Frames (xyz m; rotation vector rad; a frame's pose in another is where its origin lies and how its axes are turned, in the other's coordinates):
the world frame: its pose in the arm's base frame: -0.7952 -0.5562 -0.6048 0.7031 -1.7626 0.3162
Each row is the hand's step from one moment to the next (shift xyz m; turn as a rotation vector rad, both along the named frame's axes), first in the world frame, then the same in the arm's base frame.
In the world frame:
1: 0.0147 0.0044 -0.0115 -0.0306 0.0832 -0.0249
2: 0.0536 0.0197 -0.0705 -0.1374 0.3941 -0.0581
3: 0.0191 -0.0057 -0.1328 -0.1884 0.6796 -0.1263
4: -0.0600 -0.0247 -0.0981 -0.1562 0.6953 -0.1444
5: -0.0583 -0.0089 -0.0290 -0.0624 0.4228 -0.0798
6: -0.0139 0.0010 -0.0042 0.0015 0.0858 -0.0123
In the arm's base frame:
1: 0.0039 0.0054 0.0180 -0.0258 0.0879 -0.0094
2: 0.0341 0.0380 0.0750 -0.1703 0.3814 -0.0560
3: 0.1037 0.0623 0.0583 -0.2814 0.6575 -0.0428
4: 0.1013 0.0519 -0.0295 -0.2821 0.6701 -0.0047
5: 0.0376 0.0261 -0.0471 -0.1832 0.3935 0.0253
6: 0.0050 0.0072 -0.0116 -0.0426 0.0735 0.0173

